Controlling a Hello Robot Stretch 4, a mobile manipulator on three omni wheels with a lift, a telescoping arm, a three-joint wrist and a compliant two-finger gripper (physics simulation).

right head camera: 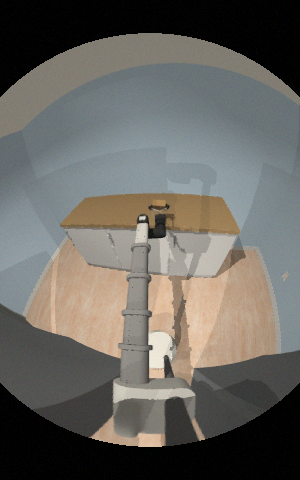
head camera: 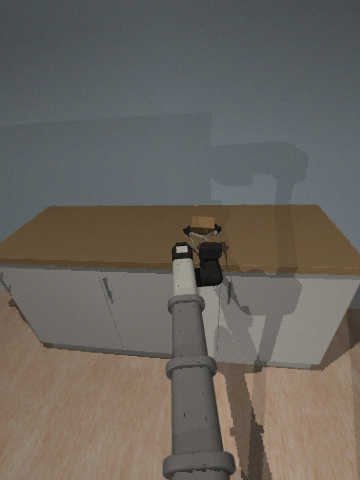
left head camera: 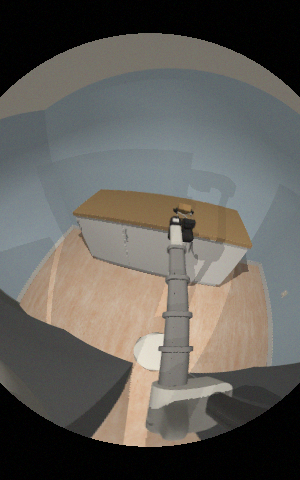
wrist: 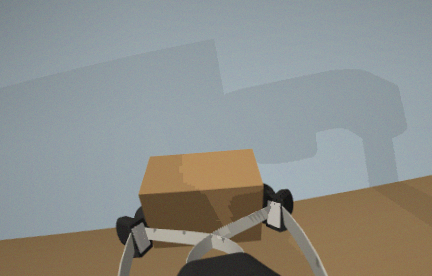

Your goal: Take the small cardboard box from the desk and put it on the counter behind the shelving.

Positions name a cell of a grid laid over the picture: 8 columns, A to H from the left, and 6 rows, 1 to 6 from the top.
In view: my gripper (wrist: D5), a small cardboard box (wrist: D5) and a counter (head camera: C4).
The counter is seen too in the right head camera view (right head camera: F3), in the left head camera view (left head camera: D3) and in the wrist view (wrist: H5).
